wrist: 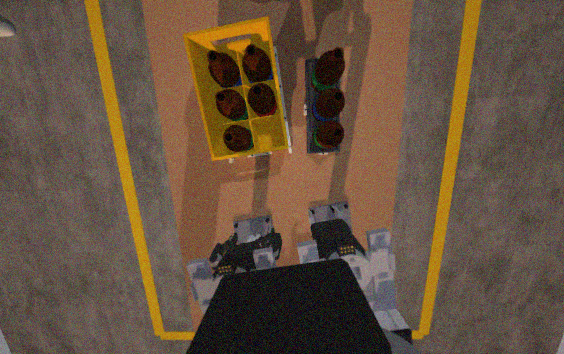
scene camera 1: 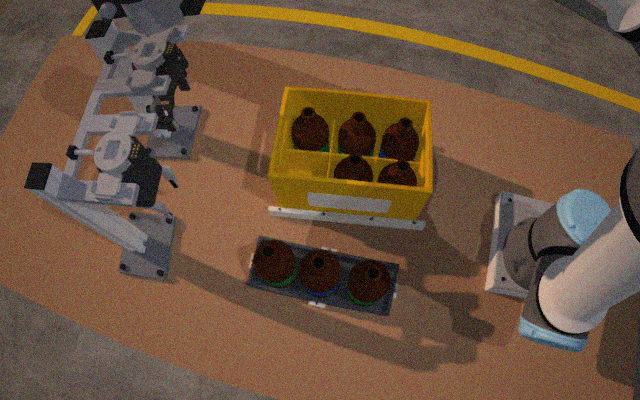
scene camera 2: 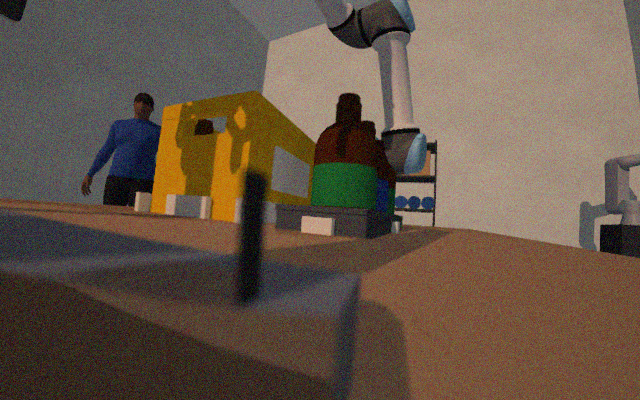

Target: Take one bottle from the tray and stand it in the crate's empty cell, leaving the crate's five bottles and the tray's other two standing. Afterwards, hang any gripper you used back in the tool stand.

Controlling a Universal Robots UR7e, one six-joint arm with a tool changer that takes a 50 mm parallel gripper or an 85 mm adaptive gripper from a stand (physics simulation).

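Observation:
Tool stand and pale rail visible, plus a black adaptive gripper.

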